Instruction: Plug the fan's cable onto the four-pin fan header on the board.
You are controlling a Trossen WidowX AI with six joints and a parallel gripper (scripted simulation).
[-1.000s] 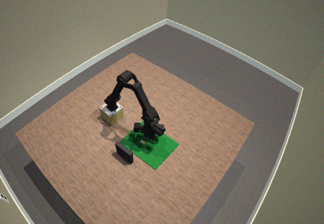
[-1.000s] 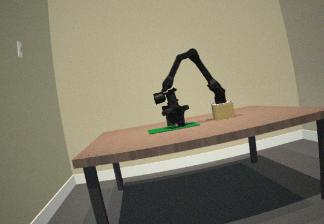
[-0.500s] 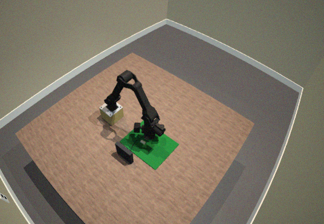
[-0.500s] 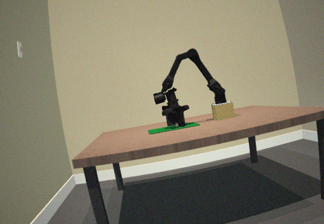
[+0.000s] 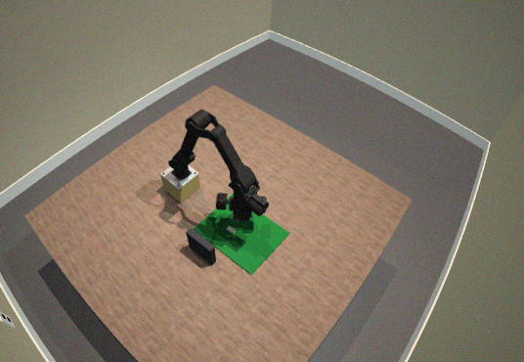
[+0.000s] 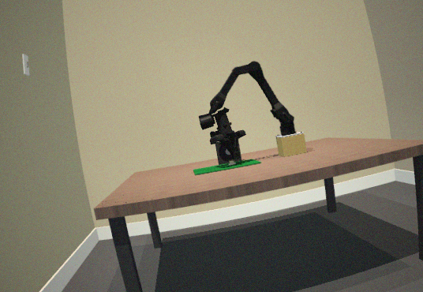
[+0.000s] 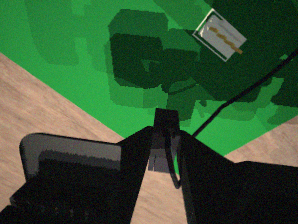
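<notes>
Right now my gripper tip is 5 cm short of the green board, 5 cm to the left of it and 7 cm above it. From my gripper tip the other things lie so: white four-pin header: 1 cm ahead, 7 cm to the right, 6 cm below; dark plug: 1 cm behind, 1 cm to the left; black fan: 1 cm ahead, 22 cm to the right.
</notes>
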